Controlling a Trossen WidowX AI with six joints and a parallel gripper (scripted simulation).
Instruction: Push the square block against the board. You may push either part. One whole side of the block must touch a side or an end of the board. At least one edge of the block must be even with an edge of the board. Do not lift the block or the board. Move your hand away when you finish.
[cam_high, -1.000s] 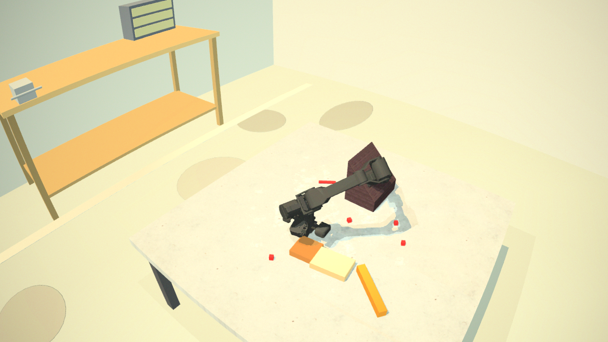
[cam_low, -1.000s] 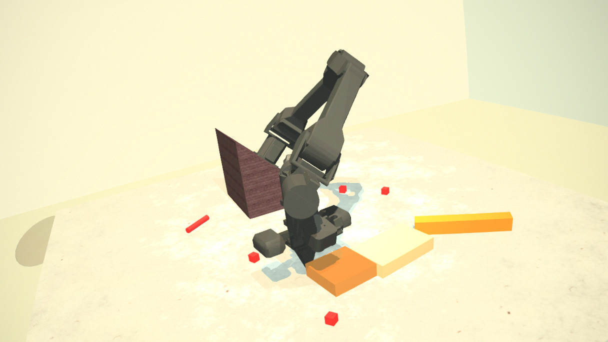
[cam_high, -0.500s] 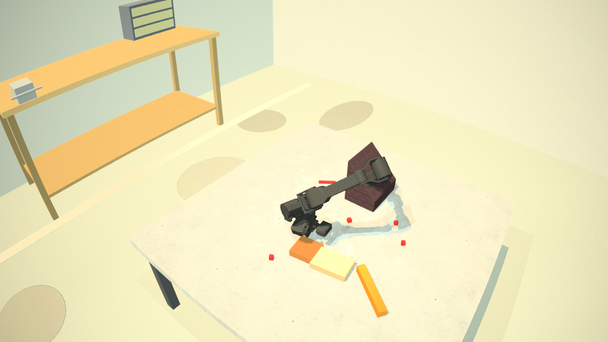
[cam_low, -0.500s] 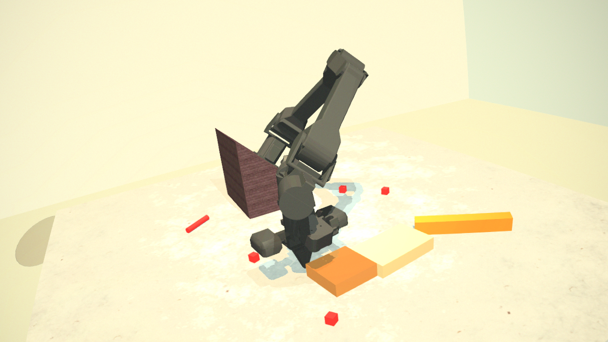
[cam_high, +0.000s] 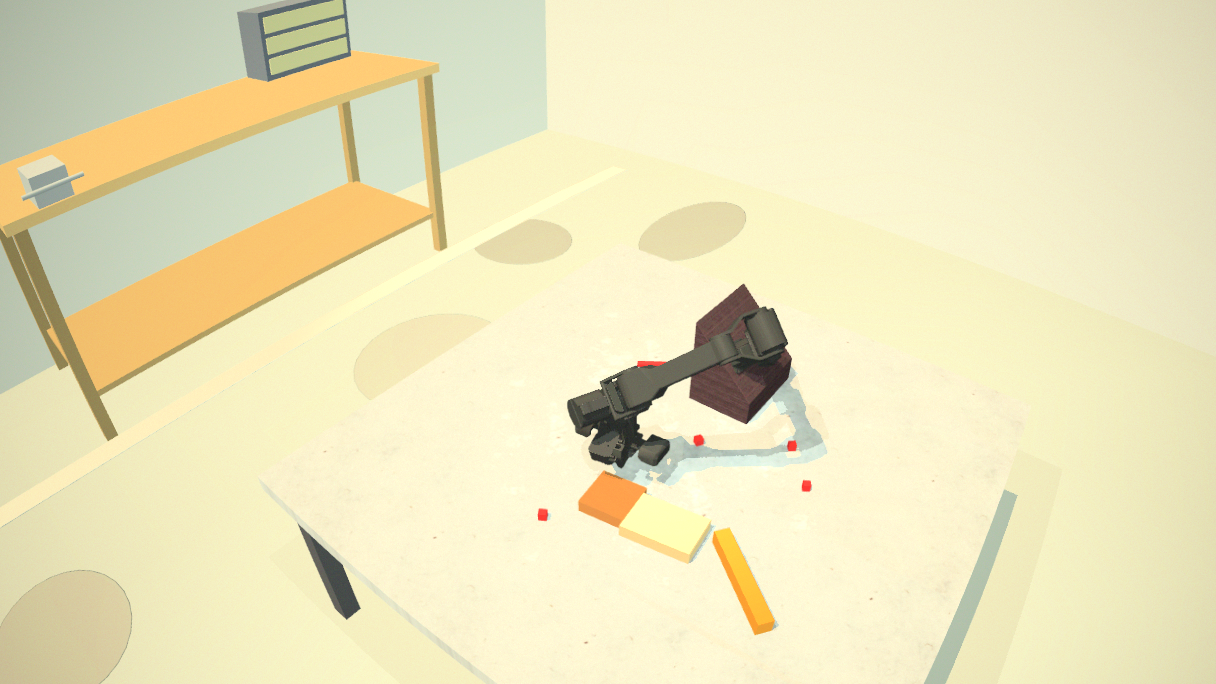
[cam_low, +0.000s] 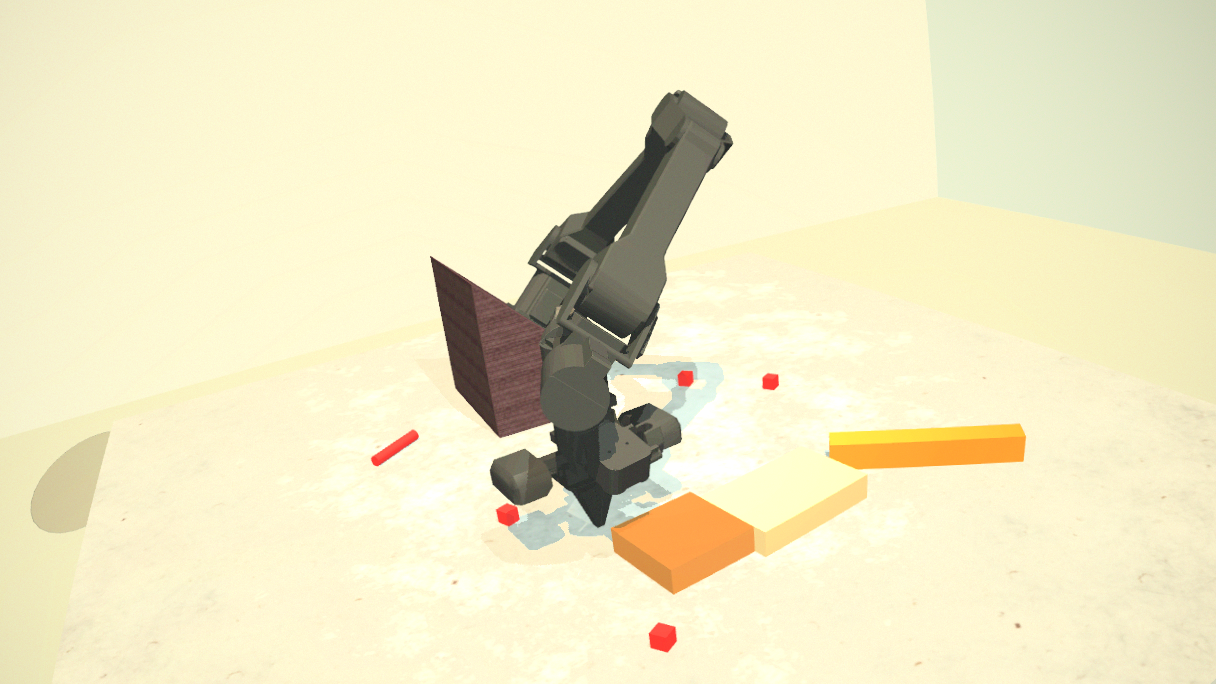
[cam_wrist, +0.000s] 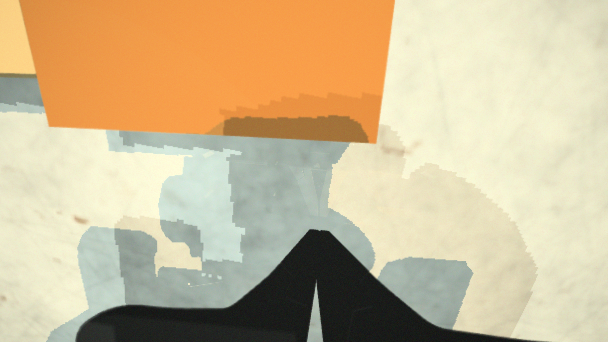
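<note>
The square block lies 80 mm ahead of my gripper tip, 60 mm to the left of it and 10 mm above it. From my gripper tip the other things lie so: orange-yellow bar (60 mm ahead, 360 mm to the left, 10 mm above); then red stick (300 mm behind, 180 mm to the right); then flat pale yellow slab (70 mm ahead, 180 mm to the left, 10 mm above).
</note>
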